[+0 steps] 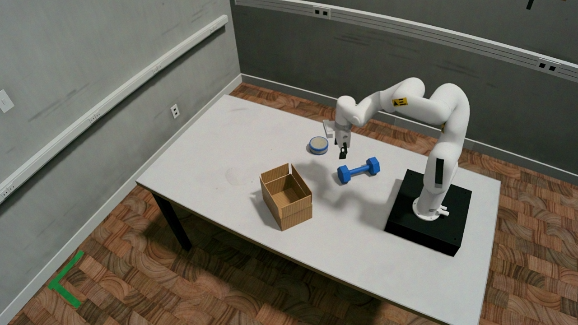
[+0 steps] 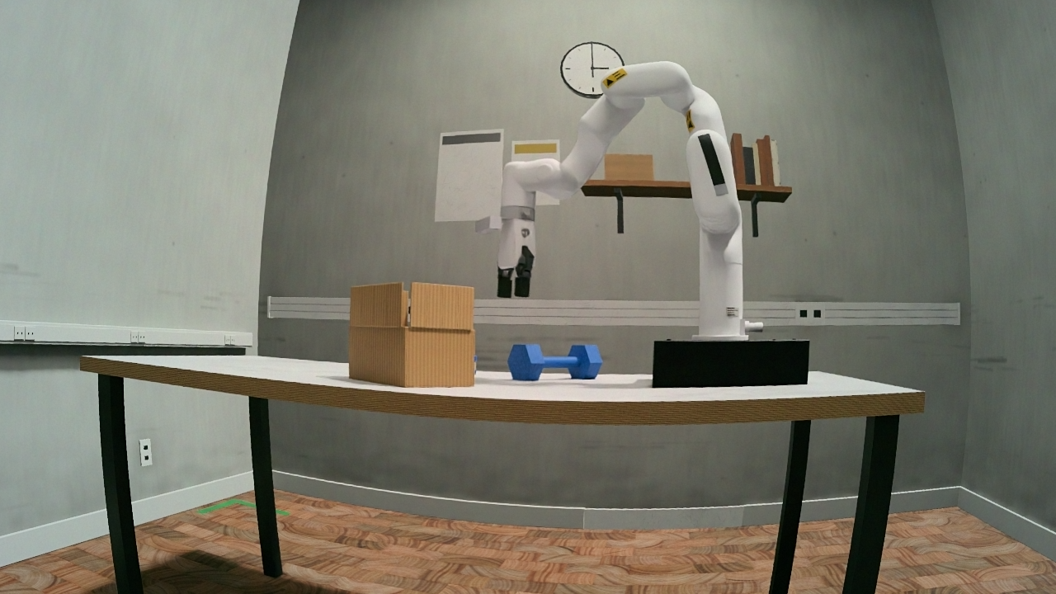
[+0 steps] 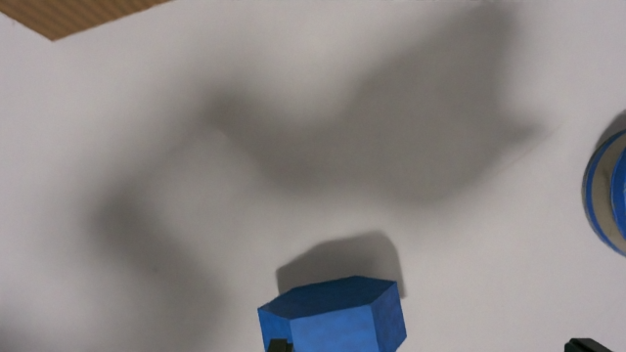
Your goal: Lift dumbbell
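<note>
Right now the blue dumbbell is 9 cm behind my hand, 5 cm to the right of it and 15 cm below it. From my hand the other things lie so: round blue-rimmed container 16 cm ahead, 14 cm to the right, 16 cm below.
</note>
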